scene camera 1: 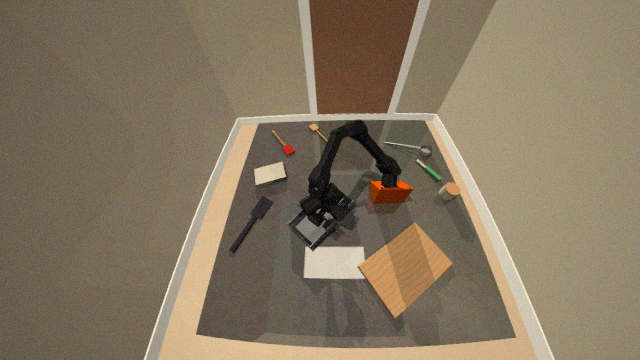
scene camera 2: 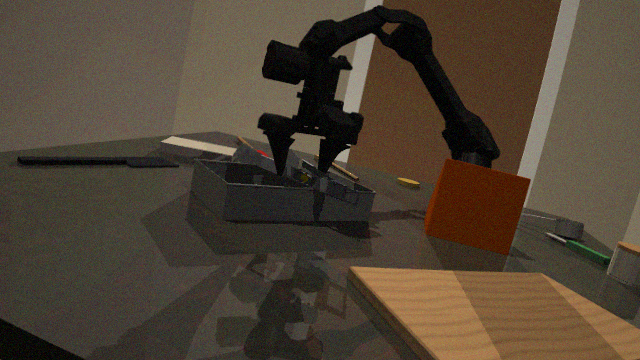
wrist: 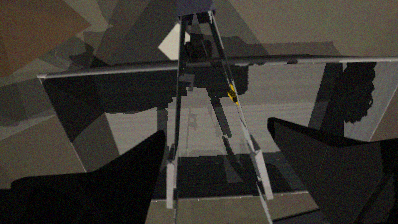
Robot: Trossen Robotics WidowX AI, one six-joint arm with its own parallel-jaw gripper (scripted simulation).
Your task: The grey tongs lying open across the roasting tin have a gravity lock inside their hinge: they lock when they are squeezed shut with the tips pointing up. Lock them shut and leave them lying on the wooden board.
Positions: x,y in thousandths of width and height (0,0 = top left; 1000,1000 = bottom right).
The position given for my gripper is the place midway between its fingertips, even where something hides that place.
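Observation:
Gripper (scene camera 2: 470,490), also (wrist: 541,574): mine, open, holding nothing. Pale block (scene camera 2: 276,407), out of frame in the wrist view. Black spatula (scene camera 2: 204,449). Wooden board (scene camera 1: 638,738).

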